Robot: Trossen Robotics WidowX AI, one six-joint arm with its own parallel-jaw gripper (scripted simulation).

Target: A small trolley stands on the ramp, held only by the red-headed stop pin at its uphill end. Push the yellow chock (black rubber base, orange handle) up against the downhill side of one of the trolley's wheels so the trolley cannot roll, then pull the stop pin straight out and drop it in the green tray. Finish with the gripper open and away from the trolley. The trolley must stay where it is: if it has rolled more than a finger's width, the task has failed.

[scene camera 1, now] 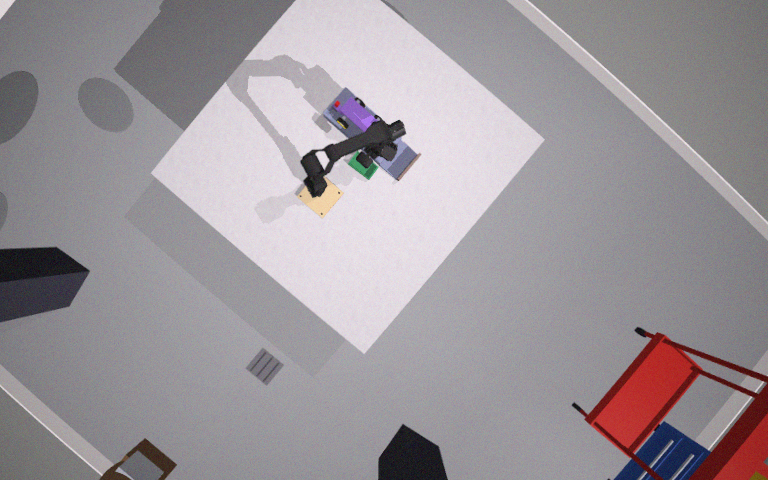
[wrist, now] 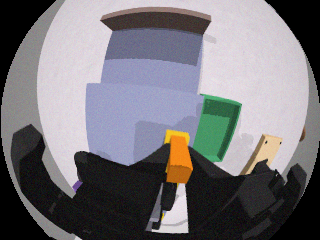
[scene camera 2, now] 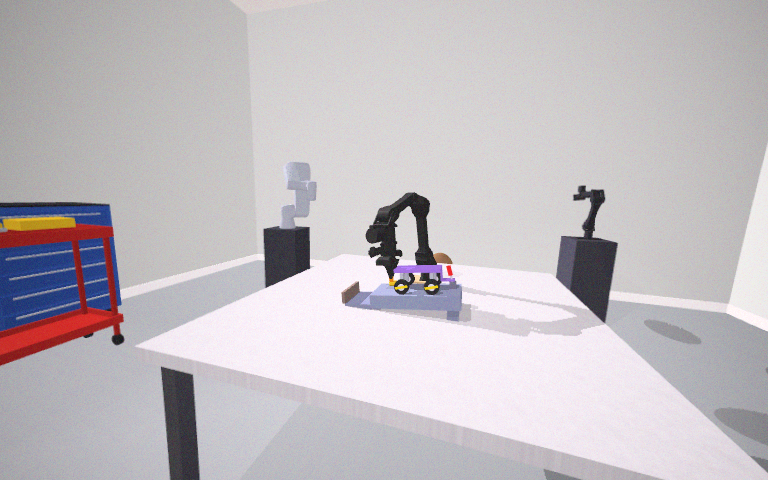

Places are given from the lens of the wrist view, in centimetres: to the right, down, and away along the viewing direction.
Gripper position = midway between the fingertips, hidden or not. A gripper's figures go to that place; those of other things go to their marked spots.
my gripper (wrist: 177,149): 2, 2, 10
brown stop board (wrist: 192,23): 4, -13, 9
blue-grey ramp (wrist: 125,123): -4, 0, 13
green tray (wrist: 217,116): 10, -1, 17
The marked spots on the blue-grey ramp and the green tray are 14 cm apart.
